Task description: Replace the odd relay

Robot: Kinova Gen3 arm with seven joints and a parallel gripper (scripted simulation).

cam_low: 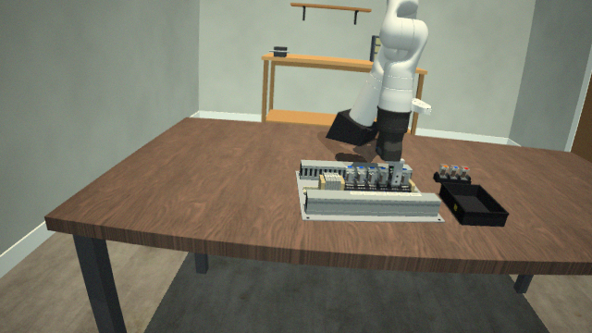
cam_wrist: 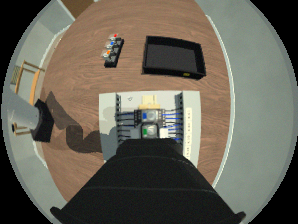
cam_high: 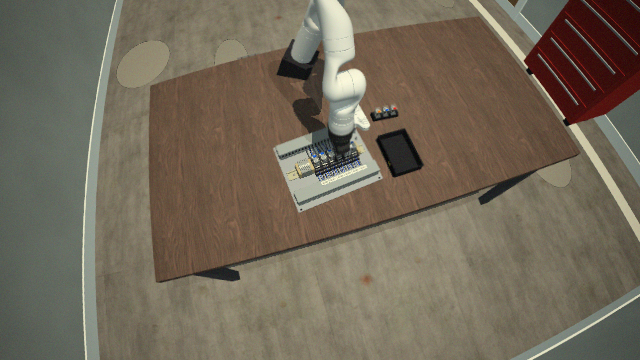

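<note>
Right now my hand is 10 mm above the grey relay. The rest, counted from my hand: black tray 200 mm to the left, 40 mm below, 40 mm ahead; black stand 200 mm to the left, 140 mm behind, 50 mm below.
</note>
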